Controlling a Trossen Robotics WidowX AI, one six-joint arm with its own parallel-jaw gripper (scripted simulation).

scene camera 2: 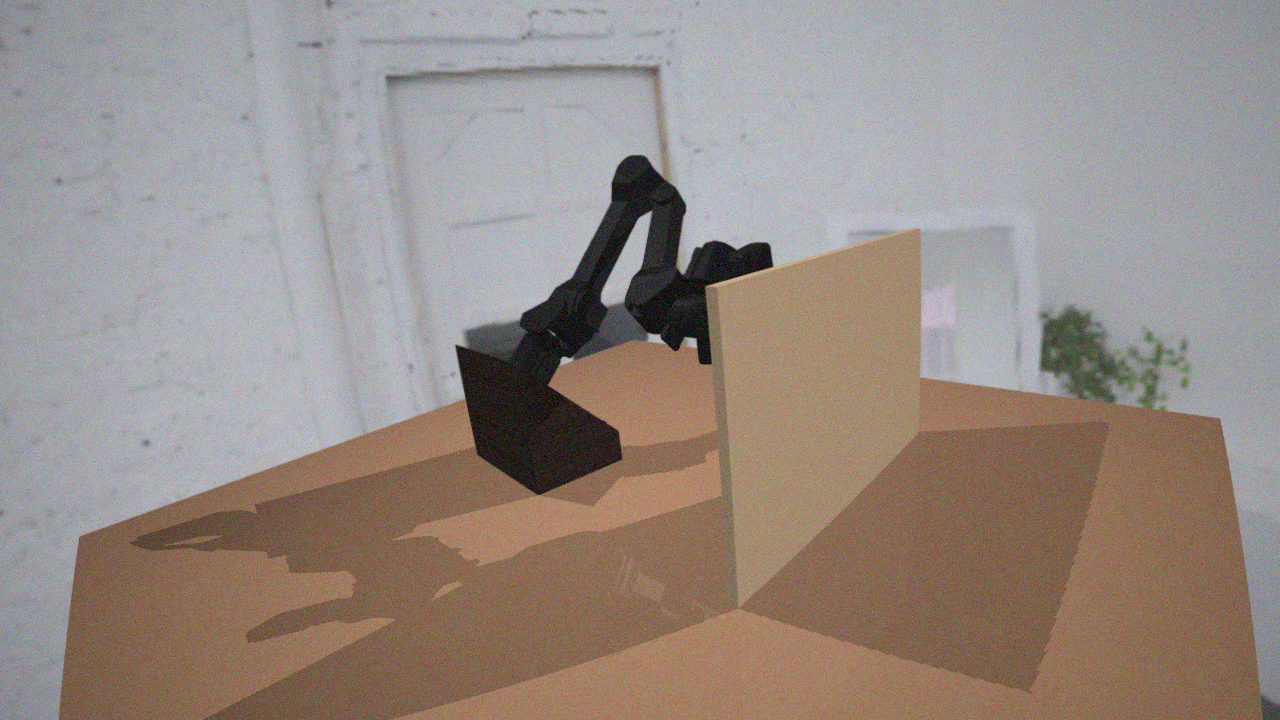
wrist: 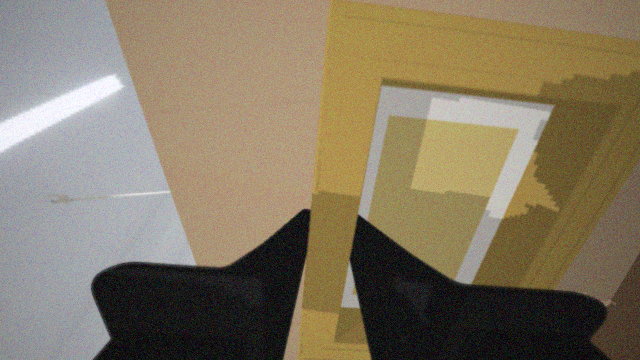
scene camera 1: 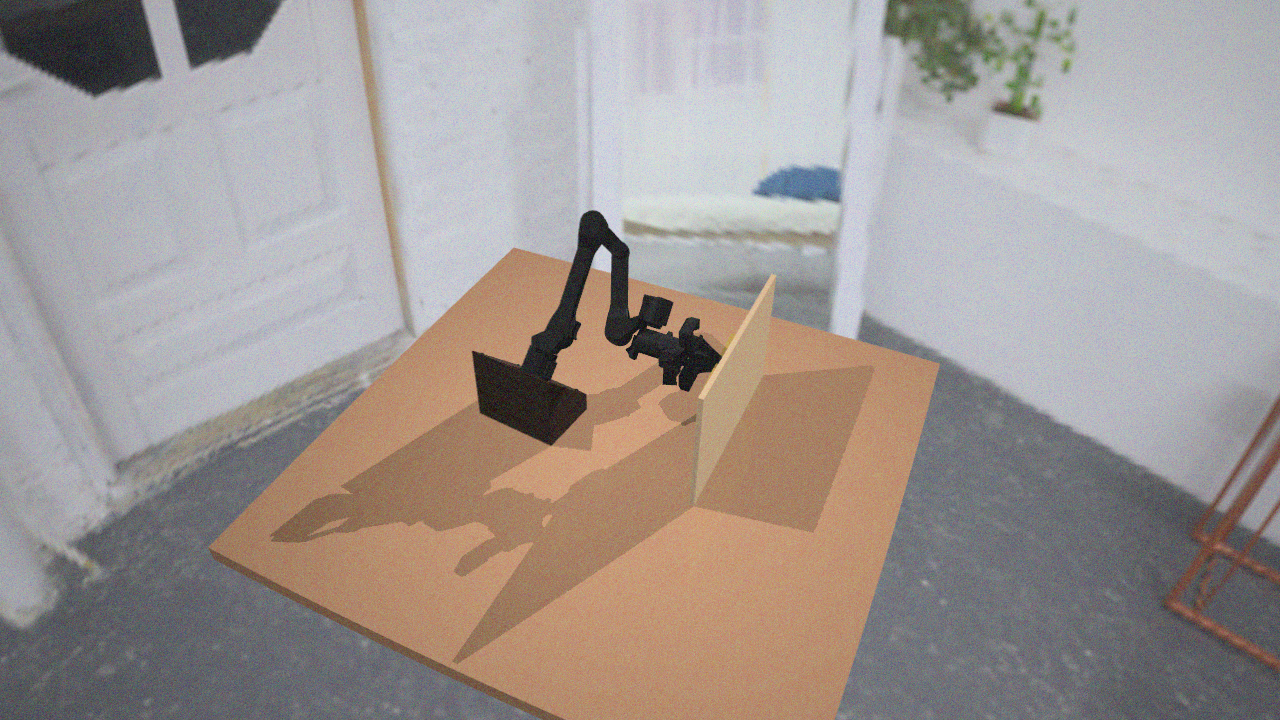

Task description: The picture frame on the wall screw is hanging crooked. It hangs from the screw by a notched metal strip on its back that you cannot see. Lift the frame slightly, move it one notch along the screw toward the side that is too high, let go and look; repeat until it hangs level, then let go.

Scene:
same spot on tan wall panel: (scene camera 1: 724,399) = (scene camera 2: 812,375)

